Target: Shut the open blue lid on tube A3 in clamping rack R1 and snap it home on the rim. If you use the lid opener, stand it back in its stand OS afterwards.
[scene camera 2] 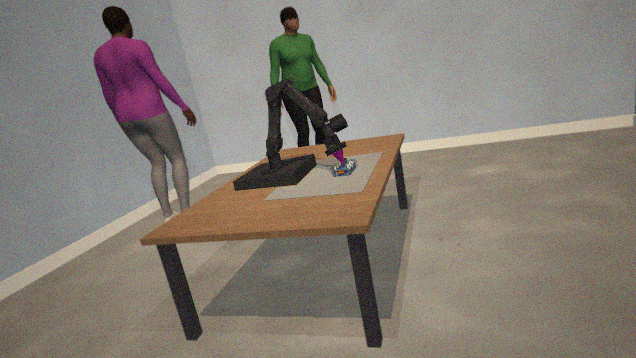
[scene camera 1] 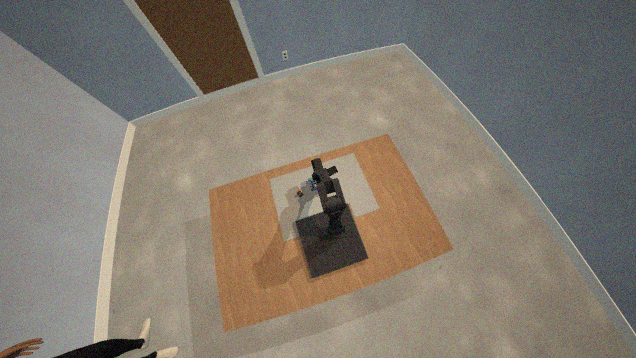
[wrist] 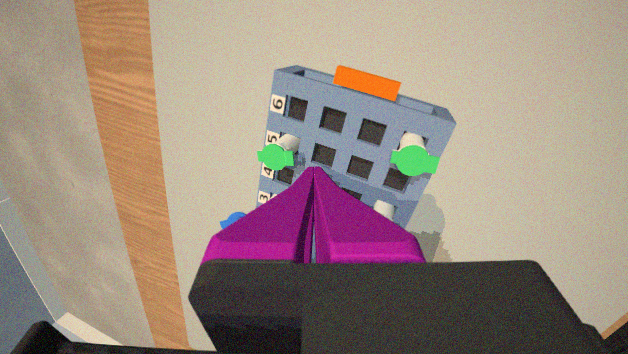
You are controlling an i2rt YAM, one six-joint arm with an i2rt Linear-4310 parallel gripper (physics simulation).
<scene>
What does my gripper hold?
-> Nothing.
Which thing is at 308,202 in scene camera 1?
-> A grey mat.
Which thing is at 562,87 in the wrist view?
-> A grey mat.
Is my gripper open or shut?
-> Shut.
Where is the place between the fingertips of my gripper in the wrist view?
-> At 314,177
</scene>
